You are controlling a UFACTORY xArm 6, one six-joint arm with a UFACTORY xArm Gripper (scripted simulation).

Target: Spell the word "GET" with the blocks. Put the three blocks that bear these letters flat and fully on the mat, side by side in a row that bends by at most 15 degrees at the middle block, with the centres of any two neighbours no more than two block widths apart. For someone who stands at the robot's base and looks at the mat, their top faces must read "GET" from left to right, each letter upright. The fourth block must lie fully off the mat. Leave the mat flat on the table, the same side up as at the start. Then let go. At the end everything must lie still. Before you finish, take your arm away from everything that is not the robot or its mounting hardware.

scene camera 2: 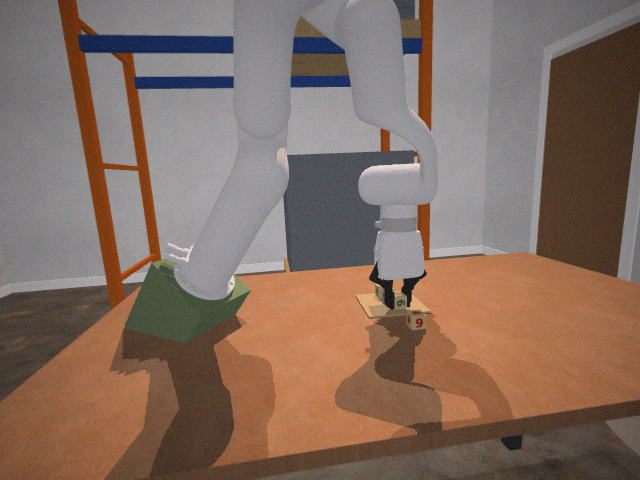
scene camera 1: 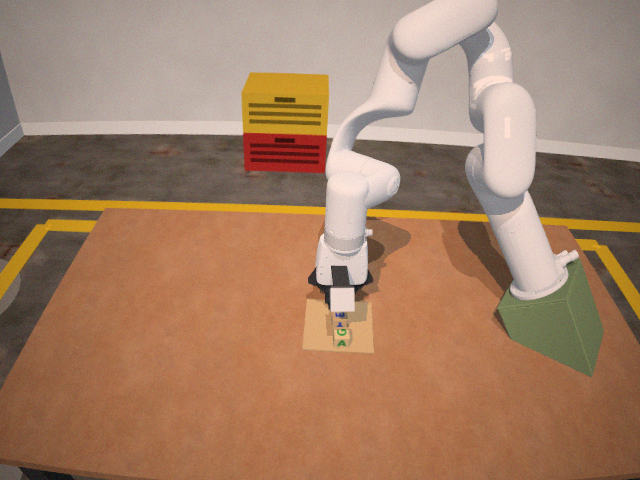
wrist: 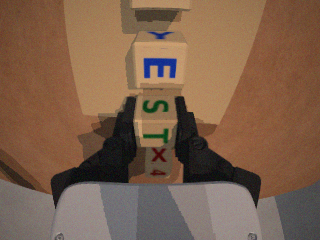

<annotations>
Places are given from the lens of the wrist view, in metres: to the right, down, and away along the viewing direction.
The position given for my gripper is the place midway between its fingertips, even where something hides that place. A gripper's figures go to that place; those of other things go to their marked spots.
my gripper (wrist: 155, 109): 0.00, -0.01, 0.14
t block (wrist: 155, 121): 0.00, 0.00, 0.11
e block (wrist: 159, 56): 0.00, -0.03, 0.08
tan mat (wrist: 100, 46): -0.04, -0.05, 0.11
red-lettered block (wrist: 158, 160): 0.00, 0.04, 0.18
The marked spots on the red-lettered block and the tan mat are 0.13 m apart.
</annotations>
